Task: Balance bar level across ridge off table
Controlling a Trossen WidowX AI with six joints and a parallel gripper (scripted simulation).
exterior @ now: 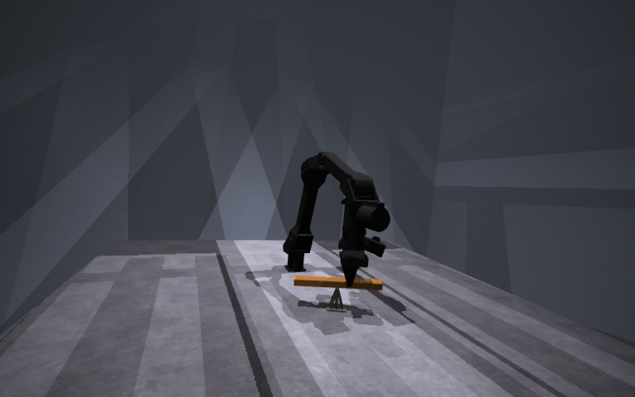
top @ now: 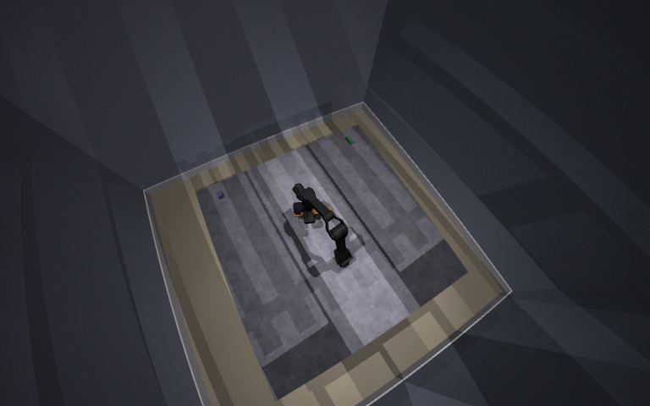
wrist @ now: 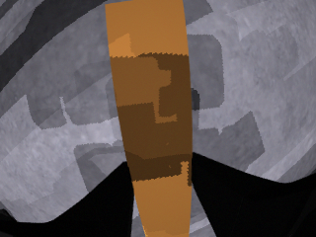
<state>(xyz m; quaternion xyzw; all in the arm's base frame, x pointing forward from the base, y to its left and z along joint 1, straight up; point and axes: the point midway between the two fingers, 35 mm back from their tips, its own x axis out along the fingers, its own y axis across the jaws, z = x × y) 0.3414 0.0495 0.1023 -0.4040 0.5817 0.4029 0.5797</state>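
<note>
The orange bar is 30 mm to the right of my gripper tip and 10 mm behind it. Round my gripper tip: small green block (550 mm to the right, 400 mm ahead, 60 mm below); then small blue block (450 mm to the left, 400 mm ahead, 50 mm below).
</note>
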